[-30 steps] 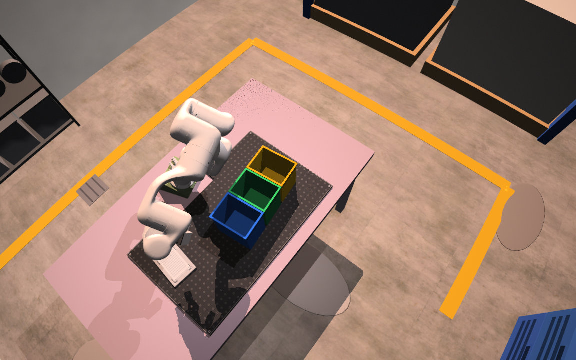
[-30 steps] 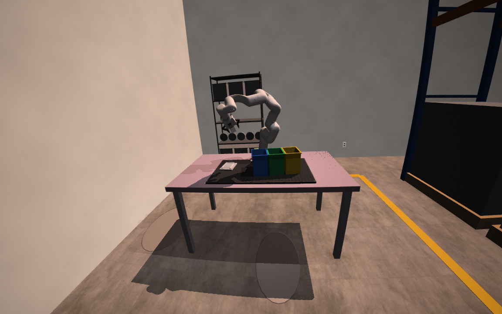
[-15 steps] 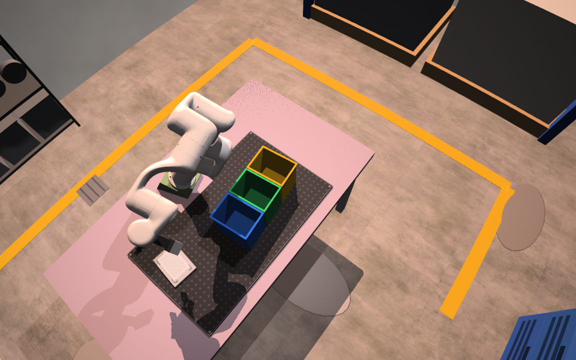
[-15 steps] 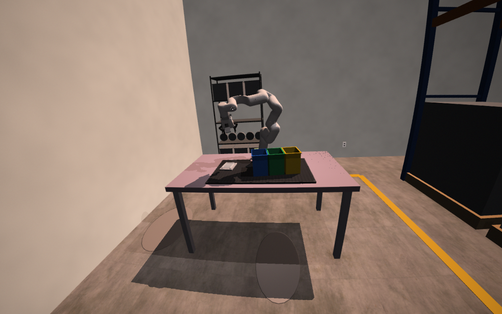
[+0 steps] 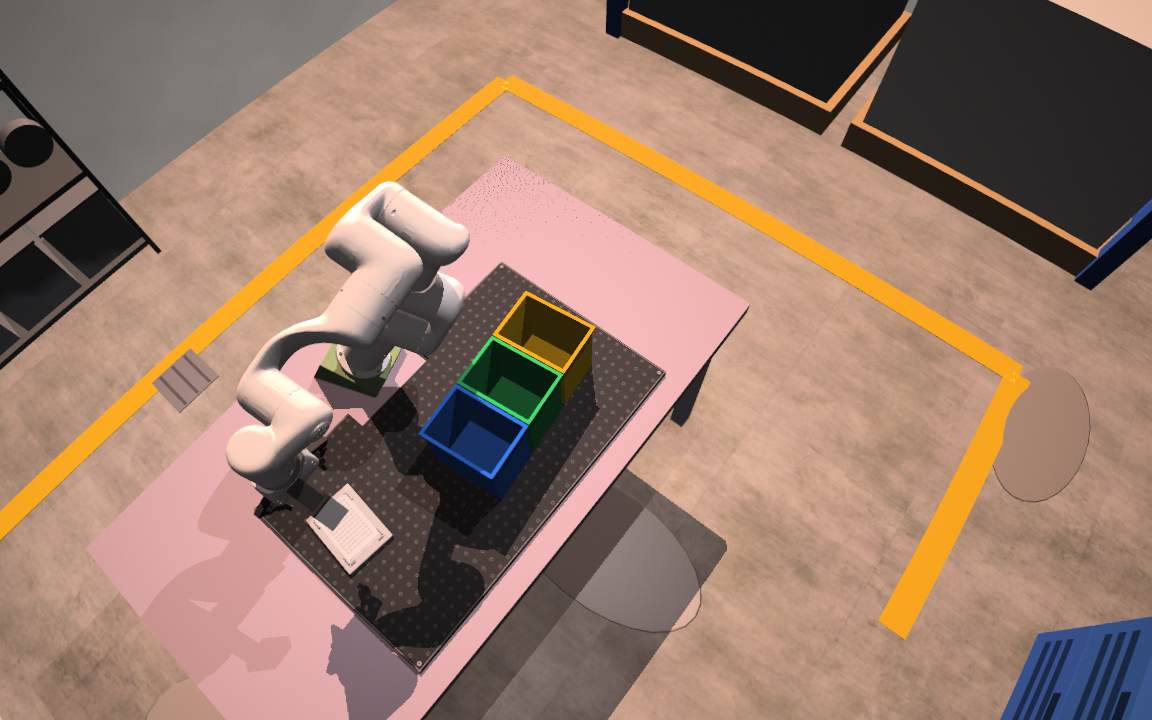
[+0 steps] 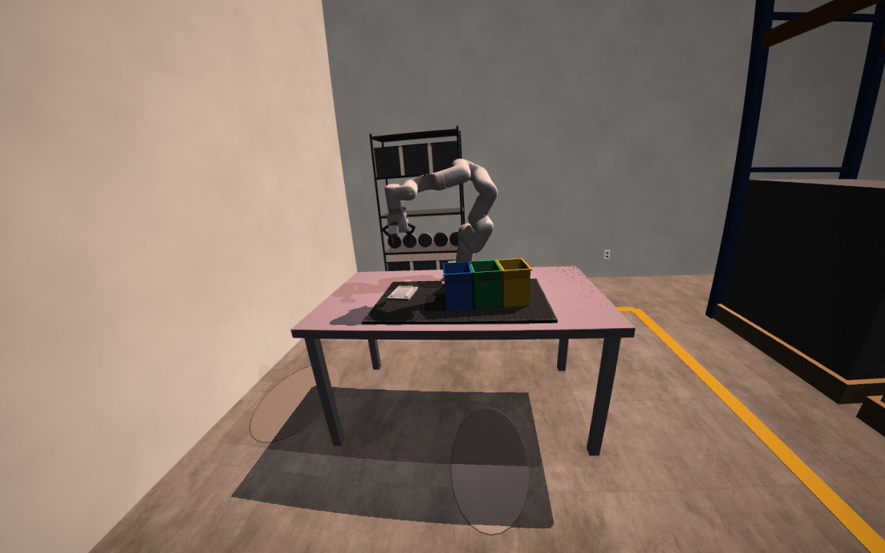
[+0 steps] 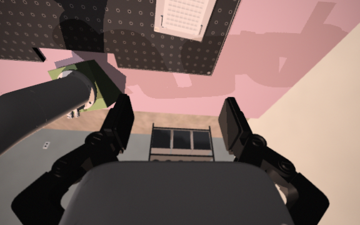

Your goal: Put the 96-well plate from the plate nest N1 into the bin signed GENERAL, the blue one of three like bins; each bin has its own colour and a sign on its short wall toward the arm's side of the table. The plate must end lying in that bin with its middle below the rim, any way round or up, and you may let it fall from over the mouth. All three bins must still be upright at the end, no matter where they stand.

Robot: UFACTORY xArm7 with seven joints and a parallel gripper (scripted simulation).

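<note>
Now: the 96-well plate 10 mm ahead of my hand, 20 mm to the right of it and 270 mm below it. From my hand the other things lie so: plate nest N1: 10 mm ahead, 20 mm to the right, 280 mm below; green bin: 50 mm ahead, 440 mm to the left, 200 mm below; blue bin: 80 mm ahead, 310 mm to the left, 200 mm below.
</note>
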